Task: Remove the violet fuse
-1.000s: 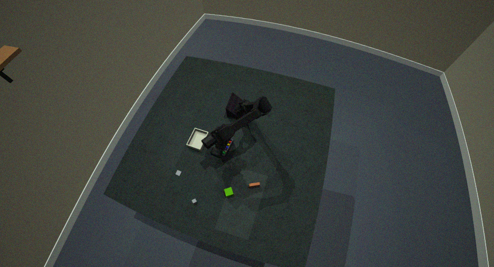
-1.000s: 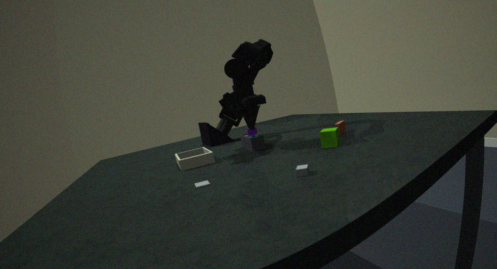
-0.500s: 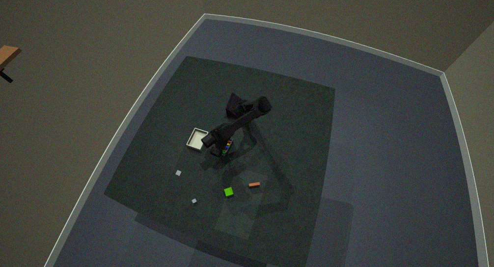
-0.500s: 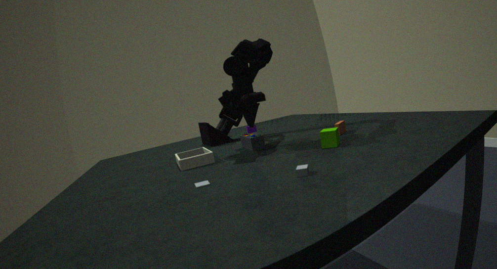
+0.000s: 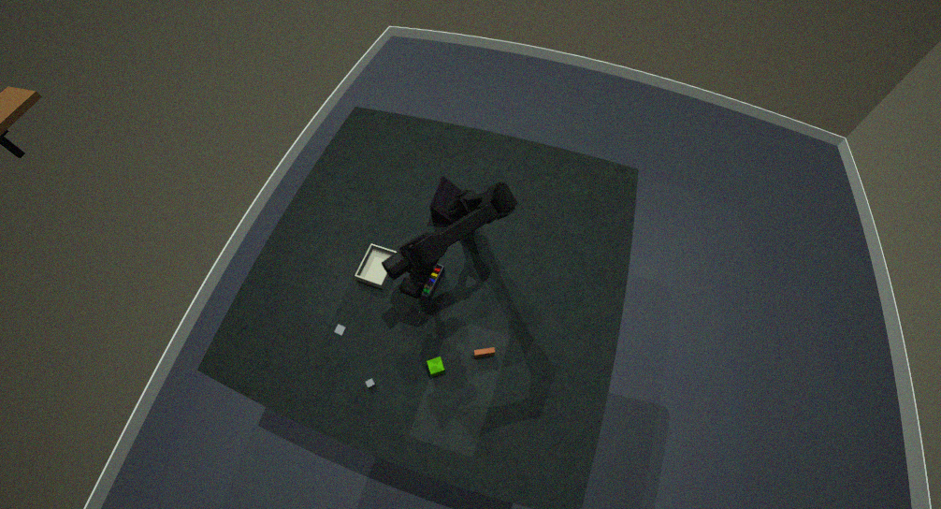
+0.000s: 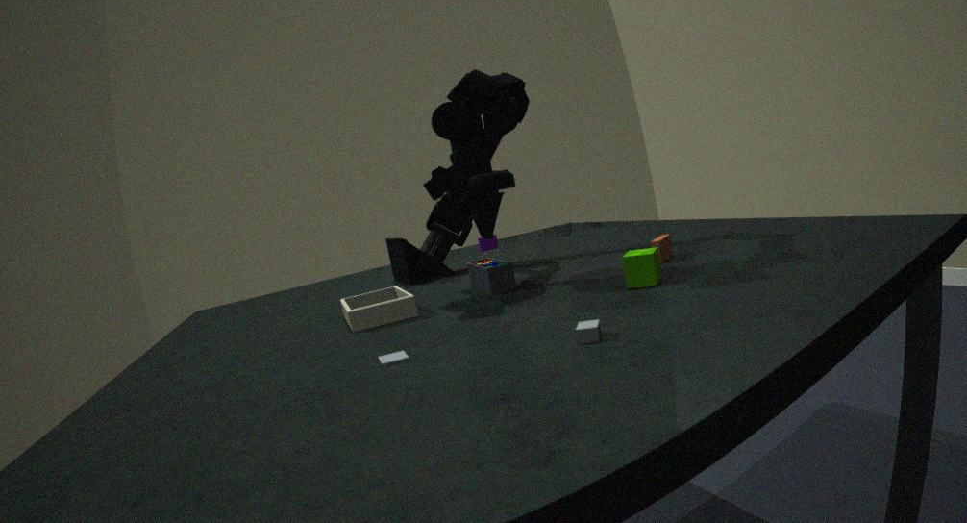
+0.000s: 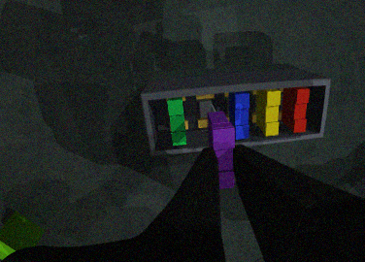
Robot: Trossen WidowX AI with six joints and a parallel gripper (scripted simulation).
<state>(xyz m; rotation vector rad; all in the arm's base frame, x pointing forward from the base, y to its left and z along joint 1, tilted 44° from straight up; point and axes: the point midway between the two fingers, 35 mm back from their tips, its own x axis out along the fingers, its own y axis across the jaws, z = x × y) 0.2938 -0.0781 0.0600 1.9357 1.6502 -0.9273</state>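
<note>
The white tray lies 40 mm behind my gripper tip, 190 mm to the right of it and 80 mm below it. Round my gripper tip: violet fuse: 10 mm below.
</note>
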